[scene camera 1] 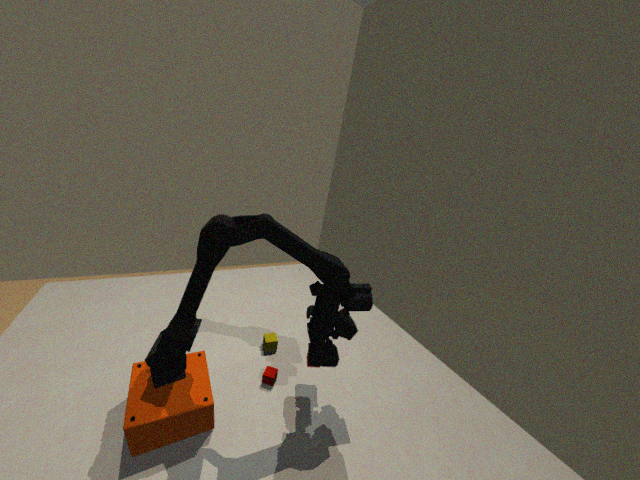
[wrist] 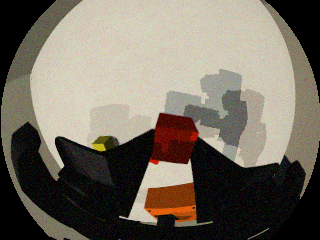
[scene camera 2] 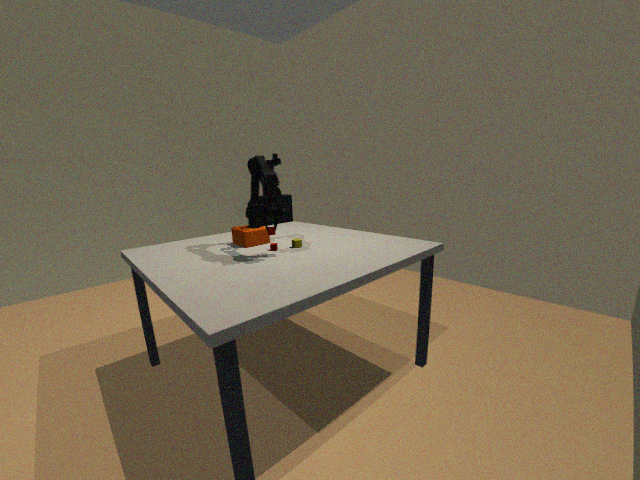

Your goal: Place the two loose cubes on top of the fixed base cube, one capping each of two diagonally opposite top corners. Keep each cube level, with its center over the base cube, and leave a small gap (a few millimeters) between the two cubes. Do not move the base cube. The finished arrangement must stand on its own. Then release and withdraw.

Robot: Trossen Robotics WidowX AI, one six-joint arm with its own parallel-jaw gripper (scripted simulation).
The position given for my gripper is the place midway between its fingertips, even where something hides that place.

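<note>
I am holding a red cube [wrist: 175, 136] in my gripper [scene camera 1: 314, 357]. The wrist view shows my gripper [wrist: 173, 136] too.
</note>
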